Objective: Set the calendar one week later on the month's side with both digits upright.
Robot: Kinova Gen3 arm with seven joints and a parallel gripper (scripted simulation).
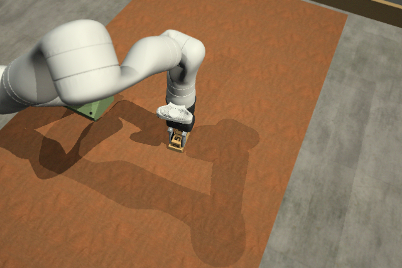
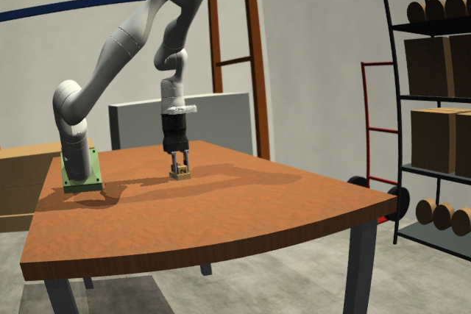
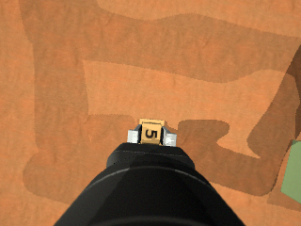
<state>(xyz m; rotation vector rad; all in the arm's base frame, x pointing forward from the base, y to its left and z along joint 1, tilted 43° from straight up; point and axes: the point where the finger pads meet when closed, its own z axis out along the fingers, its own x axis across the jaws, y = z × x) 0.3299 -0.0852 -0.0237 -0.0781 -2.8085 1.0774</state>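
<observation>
Now: hand 2 cm to the right of the wooden calendar tray and 3 cm above it.
</observation>
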